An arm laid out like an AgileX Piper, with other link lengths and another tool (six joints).
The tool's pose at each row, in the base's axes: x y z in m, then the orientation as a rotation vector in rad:
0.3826, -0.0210, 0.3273, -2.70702, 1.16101, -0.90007
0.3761, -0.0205, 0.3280, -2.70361, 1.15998, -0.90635
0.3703, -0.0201, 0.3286, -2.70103, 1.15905, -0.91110
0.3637, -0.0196, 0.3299, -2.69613, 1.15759, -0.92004
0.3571, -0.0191, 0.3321, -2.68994, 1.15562, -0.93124
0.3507, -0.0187, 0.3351, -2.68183, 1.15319, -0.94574
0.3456, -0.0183, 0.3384, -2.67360, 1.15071, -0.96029
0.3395, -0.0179, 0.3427, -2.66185, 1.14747, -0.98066
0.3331, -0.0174, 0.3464, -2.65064, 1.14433, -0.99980
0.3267, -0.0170, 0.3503, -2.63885, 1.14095, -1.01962
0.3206, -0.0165, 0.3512, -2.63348, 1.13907, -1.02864
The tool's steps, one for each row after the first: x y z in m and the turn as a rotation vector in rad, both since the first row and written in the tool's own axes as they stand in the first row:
-0.0035, 0.0036, -0.0041, 0.00313, 0.00364, 0.00056
-0.0067, 0.0069, -0.0078, 0.00556, 0.00637, 0.00092
-0.0100, 0.0105, -0.0125, 0.01002, 0.01158, 0.00173
-0.0128, 0.0137, -0.0180, 0.01567, 0.01810, 0.00270
-0.0151, 0.0168, -0.0239, 0.02294, 0.02659, 0.00403
-0.0166, 0.0189, -0.0295, 0.03027, 0.03515, 0.00537
-0.0181, 0.0213, -0.0364, 0.04047, 0.04723, 0.00742
-0.0201, 0.0241, -0.0430, 0.05011, 0.05865, 0.00935
-0.0219, 0.0268, -0.0497, 0.06018, 0.07054, 0.01133
-0.0252, 0.0302, -0.0538, 0.06490, 0.07593, 0.01206

